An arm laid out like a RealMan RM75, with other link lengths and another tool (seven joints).
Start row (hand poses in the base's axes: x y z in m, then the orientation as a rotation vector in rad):
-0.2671 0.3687 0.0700 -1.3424 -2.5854 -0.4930
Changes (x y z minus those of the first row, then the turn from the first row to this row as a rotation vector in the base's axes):
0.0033 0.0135 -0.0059 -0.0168 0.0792 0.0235
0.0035 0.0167 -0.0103 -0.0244 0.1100 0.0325
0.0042 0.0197 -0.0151 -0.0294 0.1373 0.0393
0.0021 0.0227 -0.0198 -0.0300 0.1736 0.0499
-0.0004 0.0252 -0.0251 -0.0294 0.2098 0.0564
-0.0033 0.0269 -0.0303 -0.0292 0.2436 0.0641
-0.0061 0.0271 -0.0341 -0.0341 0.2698 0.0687
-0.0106 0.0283 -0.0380 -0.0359 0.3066 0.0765
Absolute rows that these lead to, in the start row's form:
-0.2638 0.3822 0.0641 -1.3078 -2.5437 -0.4067
-0.2636 0.3854 0.0597 -1.2947 -2.5274 -0.3726
-0.2629 0.3884 0.0549 -1.2841 -2.5112 -0.3449
-0.2650 0.3914 0.0502 -1.2660 -2.4868 -0.3157
-0.2675 0.3939 0.0449 -1.2529 -2.4596 -0.2889
-0.2704 0.3956 0.0397 -1.2386 -2.4350 -0.2637
-0.2732 0.3958 0.0359 -1.2306 -2.4177 -0.2385
-0.2777 0.3970 0.0320 -1.2161 -2.3913 -0.2094

